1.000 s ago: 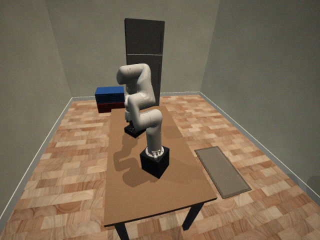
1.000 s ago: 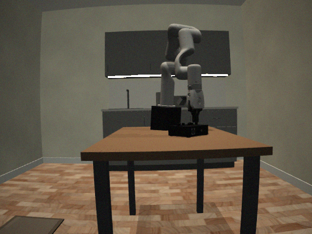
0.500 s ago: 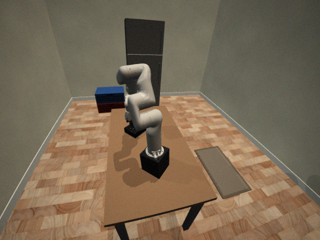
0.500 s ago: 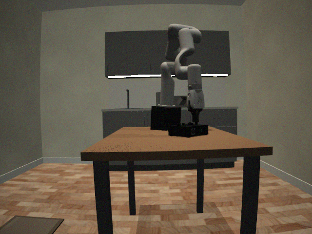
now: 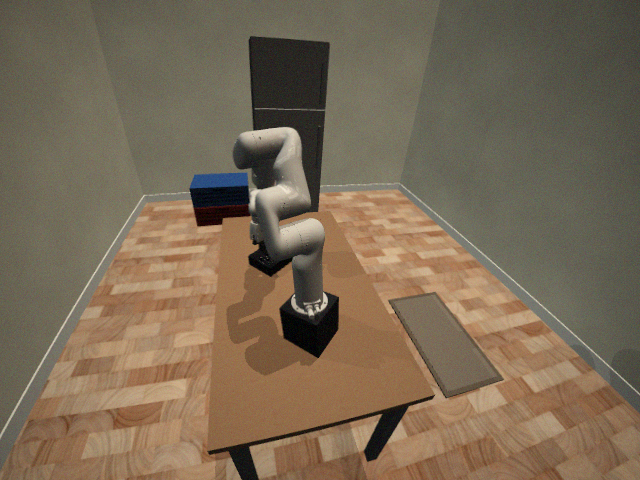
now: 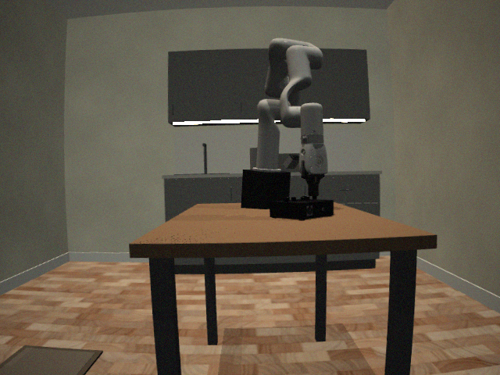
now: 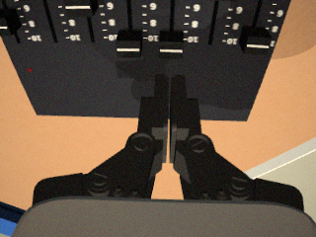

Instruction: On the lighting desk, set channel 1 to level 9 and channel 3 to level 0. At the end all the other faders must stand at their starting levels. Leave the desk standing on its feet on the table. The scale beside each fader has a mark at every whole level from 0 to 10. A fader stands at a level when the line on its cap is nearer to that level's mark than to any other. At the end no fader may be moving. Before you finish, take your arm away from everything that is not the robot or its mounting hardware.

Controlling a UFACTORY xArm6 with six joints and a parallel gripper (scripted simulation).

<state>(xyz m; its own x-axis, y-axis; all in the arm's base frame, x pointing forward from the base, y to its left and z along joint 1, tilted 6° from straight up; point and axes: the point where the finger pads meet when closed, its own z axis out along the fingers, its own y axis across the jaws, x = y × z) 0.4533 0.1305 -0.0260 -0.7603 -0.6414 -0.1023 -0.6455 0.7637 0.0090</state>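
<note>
Now: the fader cap 50 mm behind my hand, 10 mm to the left of it and 30 mm below it.
</note>
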